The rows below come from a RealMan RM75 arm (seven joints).
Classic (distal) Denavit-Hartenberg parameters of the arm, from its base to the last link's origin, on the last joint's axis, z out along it. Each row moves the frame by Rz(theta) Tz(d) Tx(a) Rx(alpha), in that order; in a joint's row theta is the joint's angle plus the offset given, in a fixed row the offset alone. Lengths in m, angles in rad.
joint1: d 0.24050; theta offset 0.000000; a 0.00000; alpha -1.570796
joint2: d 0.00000; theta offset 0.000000; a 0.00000; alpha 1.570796
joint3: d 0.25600; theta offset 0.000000; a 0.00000; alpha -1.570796
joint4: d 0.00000; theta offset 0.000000; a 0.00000; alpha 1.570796
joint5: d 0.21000; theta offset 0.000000; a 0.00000; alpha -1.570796
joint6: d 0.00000; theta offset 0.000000; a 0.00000; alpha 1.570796
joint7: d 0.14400; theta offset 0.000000; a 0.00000; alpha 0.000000
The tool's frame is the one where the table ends.
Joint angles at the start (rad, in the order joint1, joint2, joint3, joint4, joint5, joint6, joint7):
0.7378 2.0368 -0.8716 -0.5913 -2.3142 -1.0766 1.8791
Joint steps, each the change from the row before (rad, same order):
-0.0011 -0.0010 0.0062 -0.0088 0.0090 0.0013 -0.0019
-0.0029 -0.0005 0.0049 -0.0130 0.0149 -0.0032 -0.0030
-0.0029 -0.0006 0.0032 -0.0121 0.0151 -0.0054 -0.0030
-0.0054 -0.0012 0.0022 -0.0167 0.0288 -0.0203 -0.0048
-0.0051 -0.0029 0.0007 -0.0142 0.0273 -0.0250 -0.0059
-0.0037 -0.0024 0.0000 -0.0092 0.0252 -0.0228 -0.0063
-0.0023 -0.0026 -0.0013 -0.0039 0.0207 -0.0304 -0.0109
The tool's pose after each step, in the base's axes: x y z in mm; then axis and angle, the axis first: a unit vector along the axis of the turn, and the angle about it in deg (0 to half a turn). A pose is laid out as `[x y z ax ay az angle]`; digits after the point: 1 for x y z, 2 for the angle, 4 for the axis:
[262.8 410.3 -12.3 -0.9355 0.3518 0.0335 153.91]
[260.5 412.3 -8.9 -0.9356 0.3505 0.0430 153.38]
[258.2 413.7 -5.9 -0.9357 0.3489 0.0518 153.05]
[253.8 414.1 -2.5 -0.9357 0.3464 0.0672 153.35]
[249.8 413.6 0.8 -0.9360 0.3427 0.0808 153.98]
[246.1 412.9 3.0 -0.9361 0.3392 0.0928 154.72]
[242.6 410.5 3.6 -0.9374 0.3332 0.1016 156.11]

